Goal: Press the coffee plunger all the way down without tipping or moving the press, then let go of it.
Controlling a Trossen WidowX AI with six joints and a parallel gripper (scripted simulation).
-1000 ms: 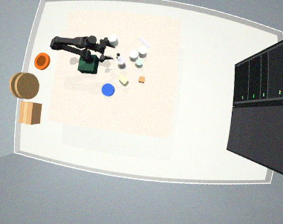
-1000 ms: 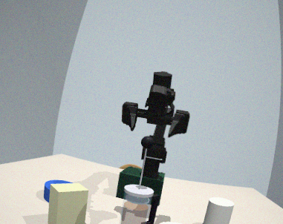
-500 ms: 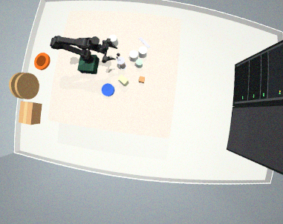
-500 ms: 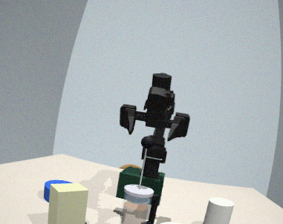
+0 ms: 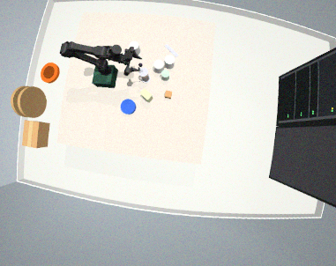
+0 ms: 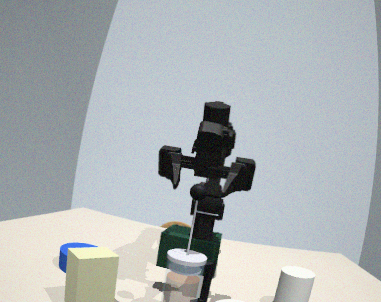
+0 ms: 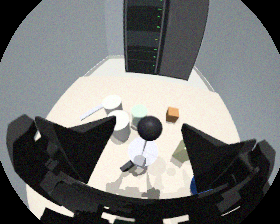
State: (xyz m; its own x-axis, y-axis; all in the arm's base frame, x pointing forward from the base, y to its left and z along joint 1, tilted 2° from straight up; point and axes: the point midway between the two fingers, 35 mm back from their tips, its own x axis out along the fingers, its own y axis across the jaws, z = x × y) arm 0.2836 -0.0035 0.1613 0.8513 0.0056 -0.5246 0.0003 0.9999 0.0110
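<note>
Now: the coffee press 20 mm behind my gripper tip, 10 mm to the left of it and 130 mm below it. The rest, counted from my gripper tip: pale green cup 160 mm ahead, 30 mm to the left, 210 mm below; orange cube 200 mm ahead, 130 mm to the right, 230 mm below; yellow block 30 mm ahead, 160 mm to the right, 200 mm below.
</note>
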